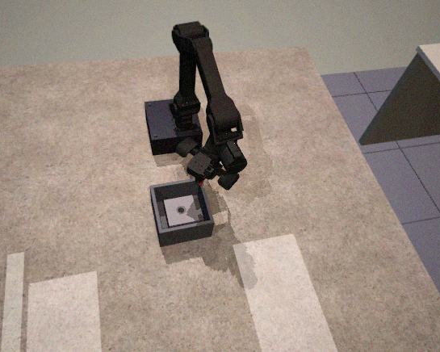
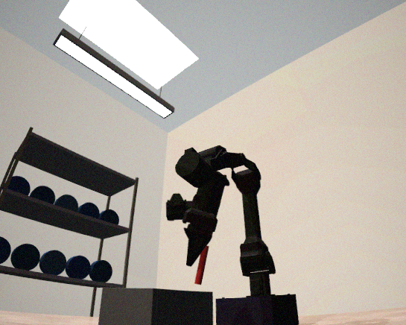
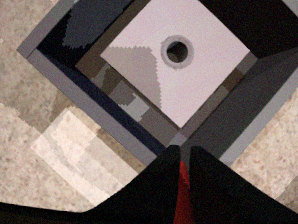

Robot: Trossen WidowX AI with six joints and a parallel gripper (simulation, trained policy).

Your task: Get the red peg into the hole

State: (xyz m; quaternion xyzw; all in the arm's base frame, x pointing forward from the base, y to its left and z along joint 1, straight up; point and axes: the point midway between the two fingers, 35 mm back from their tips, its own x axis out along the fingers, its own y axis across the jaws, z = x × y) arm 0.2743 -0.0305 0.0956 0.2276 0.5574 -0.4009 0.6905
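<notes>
The plate lies 30 mm ahead of my gripper tip, 60 mm to the right of it and 100 mm below it. Also, from my gripper tip: box: 30 mm ahead, 60 mm to the right, 120 mm below; then red peg: 10 mm behind, 20 mm to the left.
</notes>
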